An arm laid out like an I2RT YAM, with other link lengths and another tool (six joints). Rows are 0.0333 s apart.
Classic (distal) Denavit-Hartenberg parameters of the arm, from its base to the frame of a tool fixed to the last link. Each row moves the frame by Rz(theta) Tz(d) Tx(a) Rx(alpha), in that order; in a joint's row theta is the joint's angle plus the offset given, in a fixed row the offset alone. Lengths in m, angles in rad.
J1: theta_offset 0; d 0.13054; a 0.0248; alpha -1.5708
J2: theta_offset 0; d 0; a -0.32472; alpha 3.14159
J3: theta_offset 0.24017; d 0; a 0.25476; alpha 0
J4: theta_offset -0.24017; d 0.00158; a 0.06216; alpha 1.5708
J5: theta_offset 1.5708; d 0.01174; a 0; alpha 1.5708
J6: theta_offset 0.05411; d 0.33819; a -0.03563; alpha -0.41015
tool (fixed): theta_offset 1.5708; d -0.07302; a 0; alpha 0
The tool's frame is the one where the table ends.
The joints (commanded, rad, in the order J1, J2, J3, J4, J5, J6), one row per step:
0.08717 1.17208 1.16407 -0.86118 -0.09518 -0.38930
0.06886 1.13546 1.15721 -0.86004 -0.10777 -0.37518
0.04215 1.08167 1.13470 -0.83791 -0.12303 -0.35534
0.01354 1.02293 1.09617 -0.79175 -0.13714 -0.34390
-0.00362 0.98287 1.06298 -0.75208 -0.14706 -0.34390
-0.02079 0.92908 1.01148 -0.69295 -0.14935 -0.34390
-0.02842 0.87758 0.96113 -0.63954 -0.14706 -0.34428
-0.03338 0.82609 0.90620 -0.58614 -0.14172 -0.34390
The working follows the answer.
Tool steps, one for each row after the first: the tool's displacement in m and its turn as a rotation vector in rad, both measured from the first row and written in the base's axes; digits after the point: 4 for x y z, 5 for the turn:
-0.0038 -0.0038 0.0103 0.02096 -0.02792 -0.02062
-0.0070 -0.0097 0.0238 0.04848 -0.07764 -0.05098
-0.0087 -0.0162 0.0364 0.06884 -0.14212 -0.07622
-0.0100 -0.0195 0.0433 0.07654 -0.18868 -0.08464
-0.0117 -0.0248 0.0501 0.07837 -0.25063 -0.09770
-0.0147 -0.0279 0.0548 0.07704 -0.30565 -0.10456
-0.0184 -0.0308 0.0569 0.07435 -0.35598 -0.11184

Tool pose at each row, in the base's axes (x y z in m, rotation vector in rad; rounded; the steps above come from the unrounded poses):
0.3543 0.0984 0.2404 -0.59817 2.76837 -0.11894
0.3505 0.0947 0.2508 -0.55852 2.74587 -0.10191
0.3473 0.0888 0.2642 -0.50014 2.70385 -0.08415
0.3456 0.0823 0.2768 -0.44877 2.64605 -0.07923
0.3443 0.0789 0.2838 -0.42705 2.60225 -0.08292
0.3426 0.0737 0.2905 -0.39817 2.54532 -0.09891
0.3395 0.0706 0.2953 -0.37967 2.49376 -0.11545
0.3358 0.0676 0.2974 -0.36199 2.44684 -0.13217

